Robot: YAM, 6 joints.
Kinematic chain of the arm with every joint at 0, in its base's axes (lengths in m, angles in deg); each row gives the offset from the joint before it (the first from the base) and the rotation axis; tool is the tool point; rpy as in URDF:
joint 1: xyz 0 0 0.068 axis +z
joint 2: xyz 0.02 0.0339 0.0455 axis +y
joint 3: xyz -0.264 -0.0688 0 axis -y
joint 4: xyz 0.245 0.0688 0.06 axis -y
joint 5: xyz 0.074 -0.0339 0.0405 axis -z
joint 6: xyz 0.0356 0 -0.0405 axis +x
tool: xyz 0 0 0 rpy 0 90 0
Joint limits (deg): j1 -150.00..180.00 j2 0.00..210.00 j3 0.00..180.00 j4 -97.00..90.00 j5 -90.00..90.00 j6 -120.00..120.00
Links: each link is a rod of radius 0.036 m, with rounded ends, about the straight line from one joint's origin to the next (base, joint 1, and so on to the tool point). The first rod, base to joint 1, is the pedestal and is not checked.
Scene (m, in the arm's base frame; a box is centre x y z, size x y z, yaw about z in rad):
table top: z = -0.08
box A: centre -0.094 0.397 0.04 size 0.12 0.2 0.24 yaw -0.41
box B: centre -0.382 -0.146 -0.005 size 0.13 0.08 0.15 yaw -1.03
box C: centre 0.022 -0.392 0 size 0.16 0.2 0.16 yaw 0.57
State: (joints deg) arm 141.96 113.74 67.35 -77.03 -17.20 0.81
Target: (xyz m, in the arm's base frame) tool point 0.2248 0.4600 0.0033
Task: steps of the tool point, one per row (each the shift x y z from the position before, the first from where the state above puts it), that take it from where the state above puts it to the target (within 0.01 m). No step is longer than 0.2 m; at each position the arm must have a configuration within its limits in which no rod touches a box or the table.
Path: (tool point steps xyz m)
1: -0.0062 0.0610 0.0612
2: 0.0196 0.0509 0.0766
3: 0.0414 0.0288 0.0853
4: 0.0535 -0.0019 0.0859
5: 0.0543 0.1040 -0.0878
6: 0.0879 0.0668 -0.1065
7: 0.1033 0.0185 -0.1182
8: 0.0974 -0.0319 -0.1222

